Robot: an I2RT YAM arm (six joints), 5 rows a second.
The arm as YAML. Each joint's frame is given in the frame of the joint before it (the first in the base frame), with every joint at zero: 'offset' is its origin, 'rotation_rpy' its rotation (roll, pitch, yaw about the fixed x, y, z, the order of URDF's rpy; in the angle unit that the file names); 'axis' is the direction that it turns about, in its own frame. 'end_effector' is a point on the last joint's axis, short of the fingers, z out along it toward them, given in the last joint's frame.
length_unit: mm
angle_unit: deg
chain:
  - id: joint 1
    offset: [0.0, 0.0, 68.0]
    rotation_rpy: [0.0, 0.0, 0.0]
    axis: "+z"
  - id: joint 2
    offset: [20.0, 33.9, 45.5]
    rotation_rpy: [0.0, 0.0, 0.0]
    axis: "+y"
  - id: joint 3
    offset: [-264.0, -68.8, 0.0]
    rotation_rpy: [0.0, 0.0, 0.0]
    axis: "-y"
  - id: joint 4
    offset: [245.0, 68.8, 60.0]
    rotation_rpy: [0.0, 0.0, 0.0]
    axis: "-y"
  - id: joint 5
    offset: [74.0, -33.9, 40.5]
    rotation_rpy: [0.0, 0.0, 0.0]
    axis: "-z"
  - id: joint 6
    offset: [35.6, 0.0, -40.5]
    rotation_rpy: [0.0, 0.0, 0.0]
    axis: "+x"
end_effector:
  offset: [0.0, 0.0, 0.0]
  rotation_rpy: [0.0, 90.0, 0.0]
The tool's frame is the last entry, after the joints.
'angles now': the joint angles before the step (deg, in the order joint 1, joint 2, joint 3, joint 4, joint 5, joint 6). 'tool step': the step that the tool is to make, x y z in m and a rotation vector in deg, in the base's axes. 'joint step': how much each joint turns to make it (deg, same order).
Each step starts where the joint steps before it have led.
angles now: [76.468, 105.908, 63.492, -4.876, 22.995, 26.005]
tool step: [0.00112, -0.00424, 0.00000, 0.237, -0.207, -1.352]
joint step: [-0.238, -0.693, -0.944, 0.219, 0.862, 0.785]
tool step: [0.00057, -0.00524, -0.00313, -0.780, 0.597, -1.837]
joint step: [-0.205, -0.362, -0.822, -1.106, 0.798, 1.620]
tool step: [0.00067, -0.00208, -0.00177, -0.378, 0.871, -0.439]
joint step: [-0.212, -0.055, -0.234, -0.700, -0.423, 0.728]
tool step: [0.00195, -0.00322, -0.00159, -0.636, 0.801, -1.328]
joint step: [-0.402, -0.117, -0.167, -1.265, 0.114, 1.215]
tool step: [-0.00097, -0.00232, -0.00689, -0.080, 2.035, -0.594]
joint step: [-0.050, 0.437, -0.780, -0.093, -1.194, 1.785]
